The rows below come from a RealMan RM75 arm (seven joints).
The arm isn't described. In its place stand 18 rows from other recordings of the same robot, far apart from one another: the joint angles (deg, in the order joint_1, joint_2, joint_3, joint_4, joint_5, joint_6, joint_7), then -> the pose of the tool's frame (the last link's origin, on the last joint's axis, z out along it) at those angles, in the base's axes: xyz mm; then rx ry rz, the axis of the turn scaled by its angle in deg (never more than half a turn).
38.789 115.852 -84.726 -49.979 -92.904 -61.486 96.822 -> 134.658 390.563 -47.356 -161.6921 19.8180 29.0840
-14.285 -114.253 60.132 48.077 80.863 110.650 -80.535 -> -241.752 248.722 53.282 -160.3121 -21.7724 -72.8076
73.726 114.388 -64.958 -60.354 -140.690 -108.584 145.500 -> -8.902 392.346 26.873 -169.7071 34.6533 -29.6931
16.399 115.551 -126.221 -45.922 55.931 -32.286 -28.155 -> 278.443 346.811 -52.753 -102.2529 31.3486 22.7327
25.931 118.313 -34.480 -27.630 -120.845 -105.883 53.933 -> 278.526 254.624 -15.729 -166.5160 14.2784 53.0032
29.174 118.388 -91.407 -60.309 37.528 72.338 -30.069 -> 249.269 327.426 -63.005 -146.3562 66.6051 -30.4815
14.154 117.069 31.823 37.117 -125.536 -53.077 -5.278 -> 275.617 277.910 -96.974 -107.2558 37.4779 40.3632
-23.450 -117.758 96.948 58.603 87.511 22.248 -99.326 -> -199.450 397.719 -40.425 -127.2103 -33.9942 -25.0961
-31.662 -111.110 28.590 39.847 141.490 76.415 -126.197 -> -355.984 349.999 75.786 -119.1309 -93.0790 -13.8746
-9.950 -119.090 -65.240 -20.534 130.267 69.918 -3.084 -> -378.685 269.684 31.445 -66.9734 -36.7766 -38.1518
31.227 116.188 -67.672 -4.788 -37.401 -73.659 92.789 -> 291.333 354.866 -3.852 -93.4569 89.6987 87.9567
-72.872 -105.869 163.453 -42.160 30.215 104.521 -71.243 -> -204.178 407.681 119.212 -172.7633 -22.4132 22.9580
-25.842 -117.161 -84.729 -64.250 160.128 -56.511 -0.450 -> -272.231 361.847 -33.672 -114.5251 -72.9546 20.8605
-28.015 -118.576 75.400 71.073 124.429 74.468 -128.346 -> -185.205 361.050 -6.845 -154.6504 -46.6547 -6.0293
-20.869 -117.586 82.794 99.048 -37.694 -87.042 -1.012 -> -165.499 321.886 34.289 -125.9410 -83.5104 3.0055
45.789 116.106 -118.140 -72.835 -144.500 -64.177 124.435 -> 100.694 342.735 -108.704 -158.6596 -33.3910 -39.5115
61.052 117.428 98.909 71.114 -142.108 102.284 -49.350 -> 38.289 369.905 -9.950 -170.2919 4.0313 -39.8422
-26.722 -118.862 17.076 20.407 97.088 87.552 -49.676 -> -300.578 323.421 28.605 -118.3607 -26.0669 -58.7159
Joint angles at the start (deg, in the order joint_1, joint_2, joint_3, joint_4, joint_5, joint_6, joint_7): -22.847 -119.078 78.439 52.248 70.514 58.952 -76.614
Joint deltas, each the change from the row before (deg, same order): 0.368 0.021 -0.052 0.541 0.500 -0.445 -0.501; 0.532 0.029 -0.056 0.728 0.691 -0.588 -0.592; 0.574 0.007 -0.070 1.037 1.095 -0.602 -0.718; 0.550 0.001 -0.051 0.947 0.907 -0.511 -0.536; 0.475 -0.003 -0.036 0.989 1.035 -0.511 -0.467; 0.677 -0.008 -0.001 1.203 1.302 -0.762 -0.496; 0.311 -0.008 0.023 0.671 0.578 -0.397 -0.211; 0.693 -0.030 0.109 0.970 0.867 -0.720 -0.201; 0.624 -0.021 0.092 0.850 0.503 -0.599 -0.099; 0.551 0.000 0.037 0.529 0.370 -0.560 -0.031
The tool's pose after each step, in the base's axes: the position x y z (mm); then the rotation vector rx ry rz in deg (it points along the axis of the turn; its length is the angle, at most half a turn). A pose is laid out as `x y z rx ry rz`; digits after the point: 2 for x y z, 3 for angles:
-189.01 369.92 -7.35 -137.408 -25.063 -51.509
-191.37 369.62 -5.87 -137.022 -25.452 -50.627
-193.18 369.22 -4.21 -136.785 -25.506 -49.469
-194.77 368.72 -2.59 -136.523 -25.454 -48.480
-195.83 368.39 -1.08 -136.358 -25.121 -47.367
-197.93 367.82 0.70 -136.037 -24.764 -45.802
-198.36 367.71 1.81 -135.835 -24.449 -45.118
-200.57 366.80 3.13 -135.410 -24.173 -43.865
-202.20 366.00 4.71 -134.907 -23.943 -43.034
-204.69 365.28 5.97 -134.381 -23.989 -42.248

